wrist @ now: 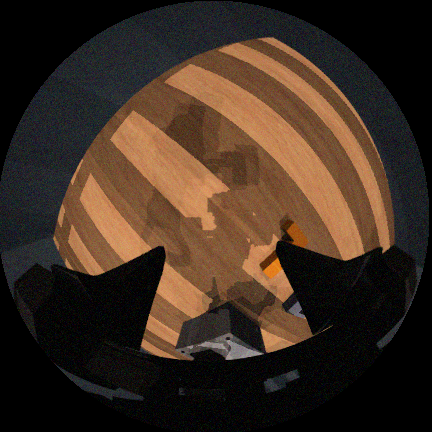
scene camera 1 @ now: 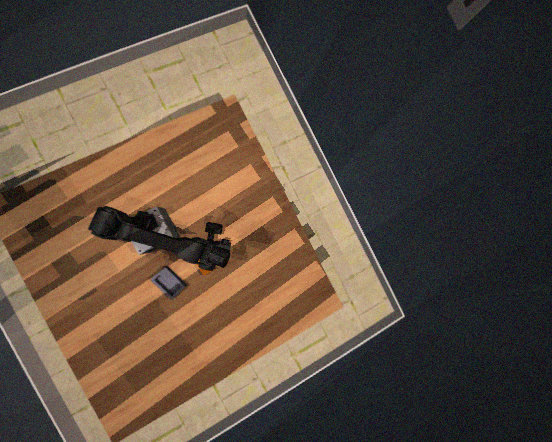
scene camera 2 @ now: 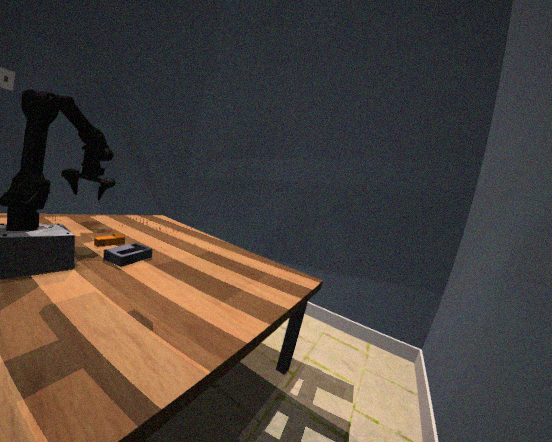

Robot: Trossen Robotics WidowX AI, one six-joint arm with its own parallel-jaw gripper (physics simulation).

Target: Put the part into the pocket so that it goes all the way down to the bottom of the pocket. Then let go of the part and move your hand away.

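Frame: origin at the arm's base, x ahead, y right, z down, level; metres.
Seen in the pictures: gripper, fingertip midpoint: [wrist: 221,249] [scene camera 2: 87,197]; arm's base, origin of the base link: [wrist: 207,356] [scene camera 1: 148,223] [scene camera 2: 21,228].
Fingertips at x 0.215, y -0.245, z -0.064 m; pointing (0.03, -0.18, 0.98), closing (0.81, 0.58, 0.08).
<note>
Offsets run from my fingertips to a thing's middle. Level surfaces: height alone.
The orange part {dy +0.124, dx +0.059, dz +0.154 m} [scene camera 1: 204,272] [scene camera 2: 109,240] [wrist: 273,269] lies on the table beside the grey block. In scene camera 1 the arm covers most of it; in the wrist view the right finger hides some of it. The grey block with the pocket {dy +0.309, dx +0.074, dz +0.151 m} [scene camera 1: 163,288] [scene camera 2: 130,258] [wrist: 296,306] stands on the table, and its pocket looks empty in scene camera 1. In the wrist view a small piece of it shows behind the right finger. My gripper [scene camera 1: 215,245] [scene camera 2: 88,196] [wrist: 221,249] is open and empty, pointing down, well above the table and the part.
The arm's grey base [scene camera 1: 143,247] [scene camera 2: 37,254] [wrist: 206,327] stands on the striped wooden table {dz +0.169 m} [scene camera 1: 200,320] [scene camera 2: 165,320] [wrist: 280,135], close to the part and the block. Dark shadows lie across the wood. The table's edge and one leg [scene camera 2: 291,340] show in scene camera 2.
</note>
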